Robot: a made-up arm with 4 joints. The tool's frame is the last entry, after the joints.
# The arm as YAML. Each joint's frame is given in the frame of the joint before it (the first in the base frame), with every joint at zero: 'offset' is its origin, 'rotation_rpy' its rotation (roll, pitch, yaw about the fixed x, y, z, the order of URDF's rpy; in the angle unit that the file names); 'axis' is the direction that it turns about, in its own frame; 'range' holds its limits. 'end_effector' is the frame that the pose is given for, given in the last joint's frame.
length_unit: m
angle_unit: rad
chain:
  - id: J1
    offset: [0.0, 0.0, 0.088]
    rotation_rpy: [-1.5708, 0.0, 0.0]
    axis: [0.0, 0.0, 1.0]
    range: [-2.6, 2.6]
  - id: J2
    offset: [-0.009, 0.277, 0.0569]
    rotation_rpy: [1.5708, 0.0, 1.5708]
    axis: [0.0, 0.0, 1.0]
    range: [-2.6, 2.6]
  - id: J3
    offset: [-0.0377, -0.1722, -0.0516]
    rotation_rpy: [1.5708, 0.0, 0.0]
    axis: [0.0, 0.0, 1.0]
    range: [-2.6, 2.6]
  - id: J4
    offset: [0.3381, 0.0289, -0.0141]
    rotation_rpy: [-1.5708, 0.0, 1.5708]
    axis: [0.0, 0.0, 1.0]
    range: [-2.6, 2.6]
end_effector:
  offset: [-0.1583, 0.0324, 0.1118]
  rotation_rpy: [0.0, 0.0, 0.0]
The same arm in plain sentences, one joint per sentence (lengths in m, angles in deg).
The arm has four revolute joints in a row. What follows holds with every joint at zero, and every direction is one of the base frame's.
Joint 1 lies 0.088 m along +z from the base frame's origin and rotates about +y, from -148.97 to 148.97 deg.
Joint 2 lies 0.009 m along -x and 0.0569 m along +y and 0.277 m along -z from joint 1 and rotates about +x, from -148.97 to 148.97 deg.
Joint 3 lies 0.0516 m along -x and 0.1722 m along -y and 0.0377 m along +z from joint 2 and rotates about -y, from -148.97 to 148.97 deg.
Joint 4 lies 0.0289 m along +x and 0.0141 m along +y and 0.3381 m along -z from joint 3 and rotates about +z, from -148.97 to 148.97 deg.
The tool frame, which is the frame that the pose is given for, lies 0.1583 m along -x and 0.0324 m along +y and 0.1118 m along +z from joint 4; its axes are the base frame's turned by roll 0, pitch 0 and yaw 0 deg (as in URDF: about the fixed x, then y, then z).

